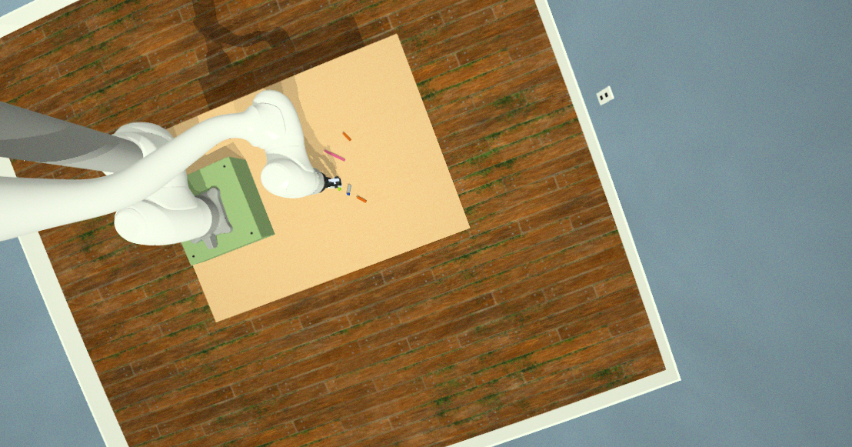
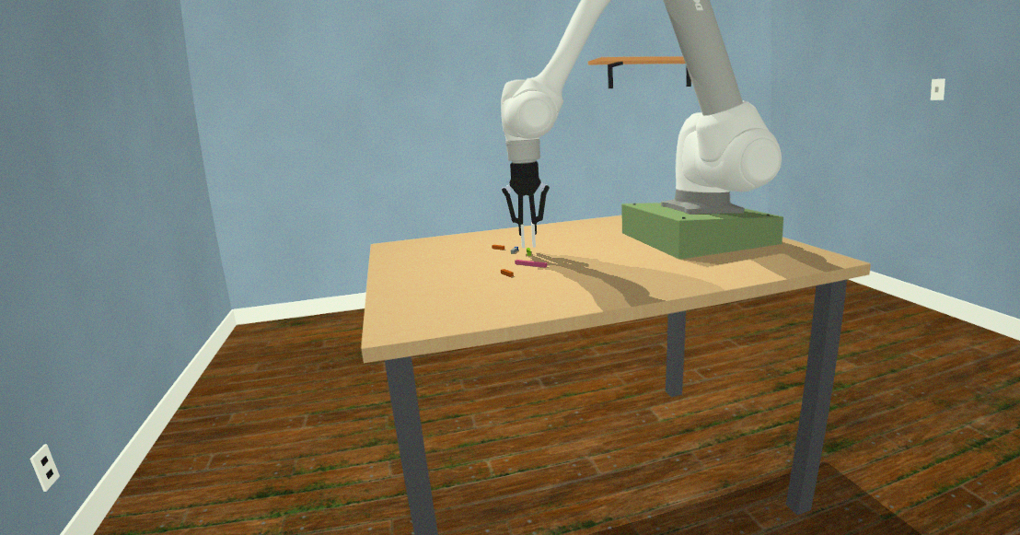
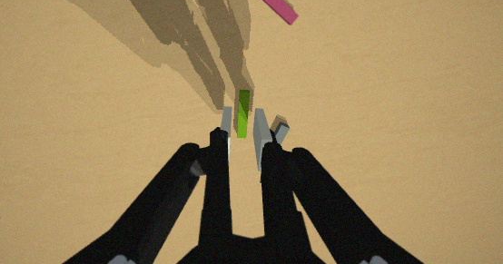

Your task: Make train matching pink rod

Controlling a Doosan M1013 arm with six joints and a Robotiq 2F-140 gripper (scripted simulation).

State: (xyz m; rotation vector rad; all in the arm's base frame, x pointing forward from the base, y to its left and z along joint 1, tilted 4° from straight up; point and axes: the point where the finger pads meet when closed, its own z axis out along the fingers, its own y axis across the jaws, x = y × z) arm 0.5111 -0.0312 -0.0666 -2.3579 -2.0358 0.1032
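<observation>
Now: hand 5 cm above the lime rod. Also, from my hand: blue rod: 3 cm ahead, 5 cm to the right, 5 cm below; grey rod: 4 cm ahead, 3 cm to the right, 5 cm below; pink rod: 2 cm ahead, 12 cm to the left, 5 cm below.
</observation>
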